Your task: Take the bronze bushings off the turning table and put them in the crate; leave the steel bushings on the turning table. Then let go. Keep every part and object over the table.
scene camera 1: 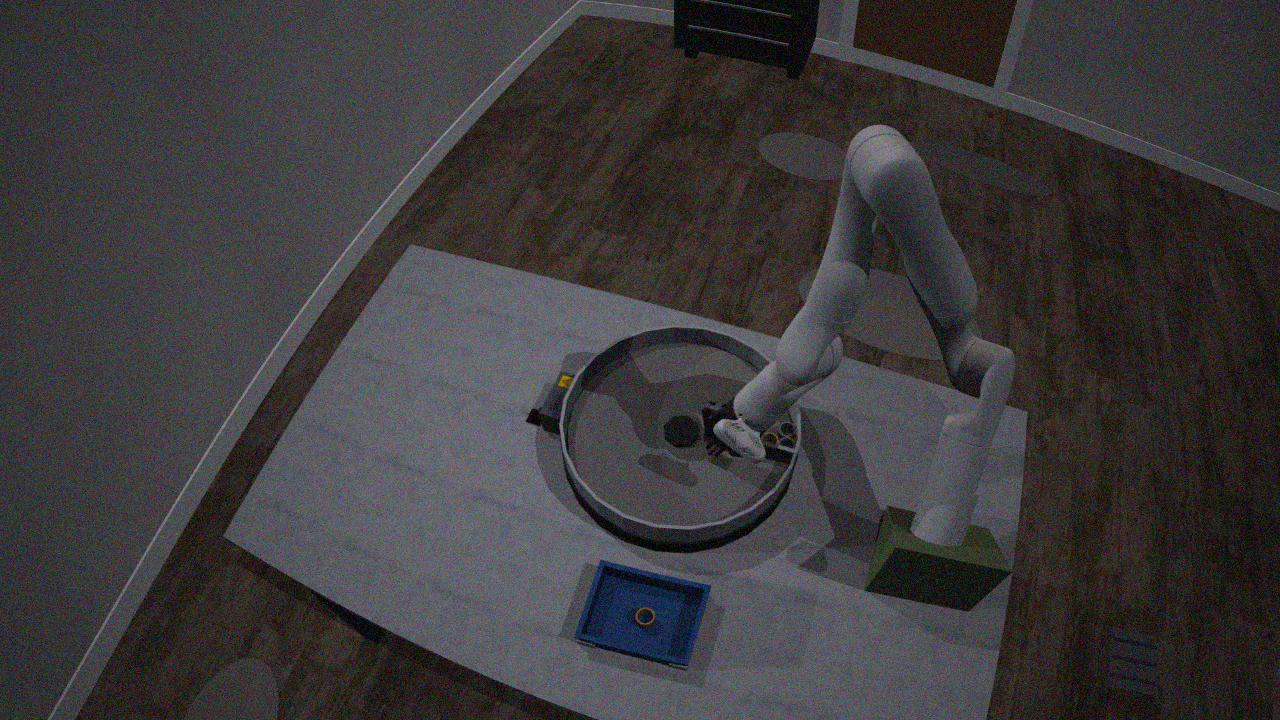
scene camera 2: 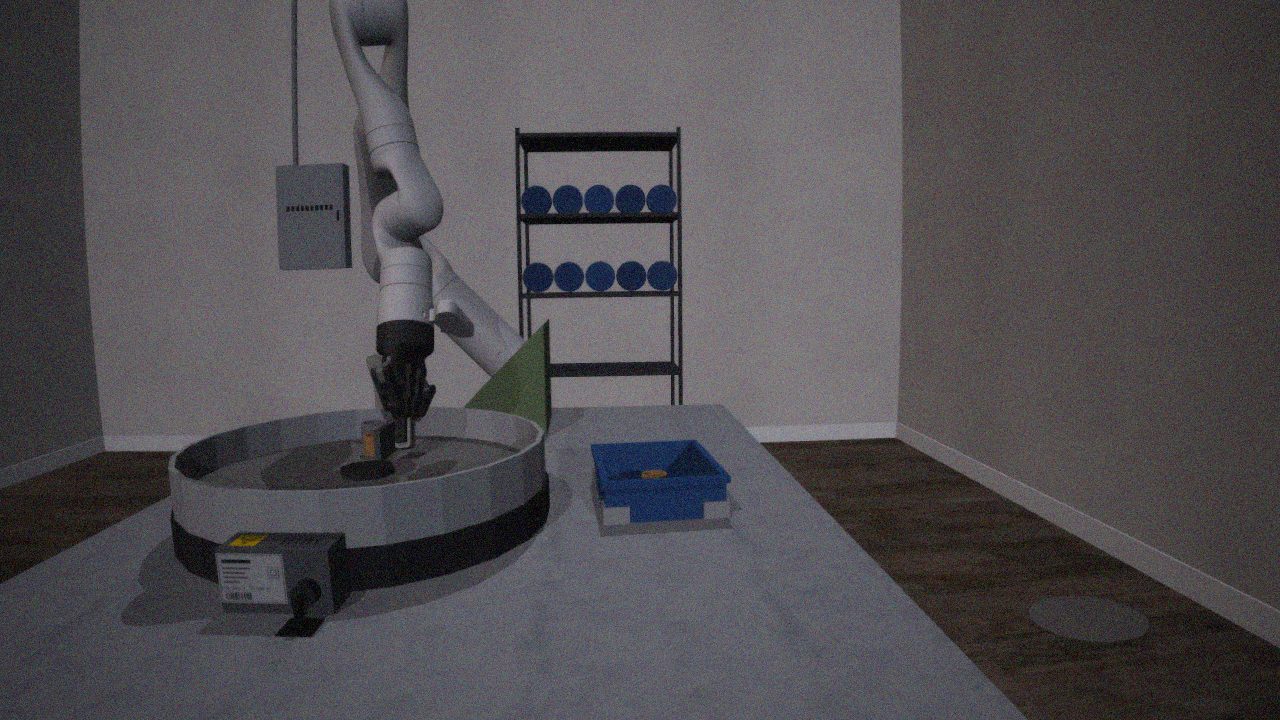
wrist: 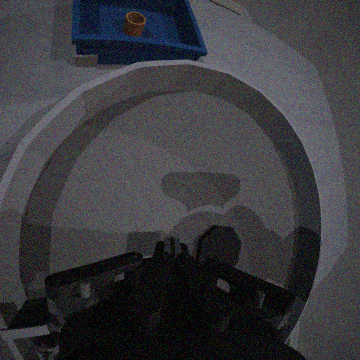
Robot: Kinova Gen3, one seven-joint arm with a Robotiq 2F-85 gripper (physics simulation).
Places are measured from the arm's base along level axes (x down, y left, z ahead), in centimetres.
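Pixels of known places: gripper, fingertip midpoint: (scene camera 1: 711, 451) (scene camera 2: 405, 448) (wrist: 170, 245); arm's base at its link origin: (scene camera 1: 934, 535) (scene camera 2: 509, 359).
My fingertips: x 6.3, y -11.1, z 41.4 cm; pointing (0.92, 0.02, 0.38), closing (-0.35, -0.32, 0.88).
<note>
Ahead of a thing's pixels: the offset from my fingertips to its middle. "*": to the spot under its first point.
The round turning table (scene camera 1: 573, 429) (scene camera 2: 357, 510) (wrist: 214, 76) stands mid-table with a dark hub {dx +1.1, dy -3.4, dz +6.1 cm} (scene camera 1: 682, 432) (scene camera 2: 365, 469) (wrist: 218, 243) at its centre. My gripper (scene camera 1: 726, 443) (scene camera 2: 400, 436) (wrist: 170, 245) is low over the disc just beside the hub, with its fingers shut and nothing between them. A bronze bushing (scene camera 1: 769, 436) (scene camera 2: 369, 443) stands on the disc close beside the fingers; the wrist view does not show it. The blue crate {dx +4.3, dy +31.4, dz +3.1 cm} (scene camera 1: 645, 569) (scene camera 2: 657, 506) (wrist: 143, 53) holds one bronze bushing {dx +5.0, dy +31.4, dz +2.8 cm} (scene camera 1: 645, 616) (scene camera 2: 655, 473) (wrist: 134, 23). I cannot make out any steel bushings.
A grey control box {* dx +0.9, dy -1.7, dz +30.7 cm} (scene camera 1: 547, 407) (scene camera 2: 267, 573) sits against the turning table's outer wall. The arm's green pedestal (scene camera 1: 935, 569) (scene camera 2: 519, 380) stands at the table's edge. A shelf rack (scene camera 2: 517, 269) with blue rolls and a wall cabinet (scene camera 2: 312, 215) stand behind the table.
</note>
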